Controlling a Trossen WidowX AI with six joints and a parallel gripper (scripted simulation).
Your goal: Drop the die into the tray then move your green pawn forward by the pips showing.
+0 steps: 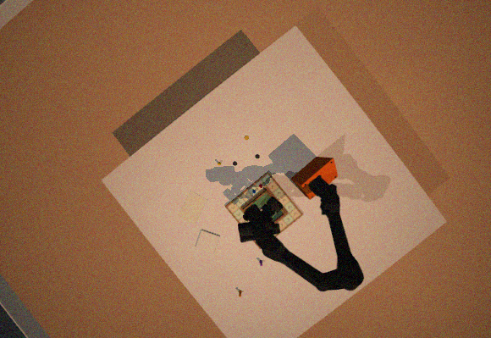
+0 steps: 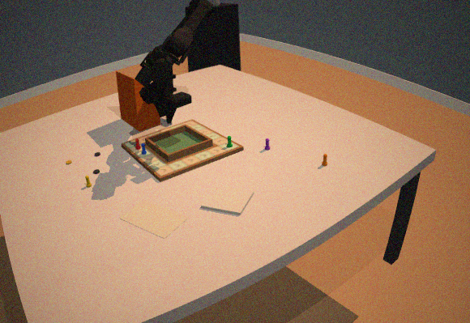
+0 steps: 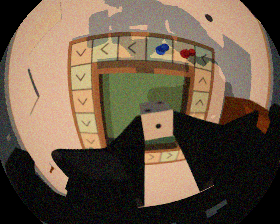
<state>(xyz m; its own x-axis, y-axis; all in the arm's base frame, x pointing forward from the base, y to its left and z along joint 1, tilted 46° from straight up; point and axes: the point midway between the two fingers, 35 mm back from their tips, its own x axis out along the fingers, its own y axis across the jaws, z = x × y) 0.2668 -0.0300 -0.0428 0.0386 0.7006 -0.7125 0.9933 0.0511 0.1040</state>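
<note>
My gripper tip is 14 cm to the right of the green pawn, 12 cm short of it and 7 cm above it. Round my gripper tip: white die (right at my gripper tip); blue pawn (8 cm to the right, 7 cm below, 3 cm behind); red pawn (8 cm to the right, 7 cm below, 7 cm behind).
</note>
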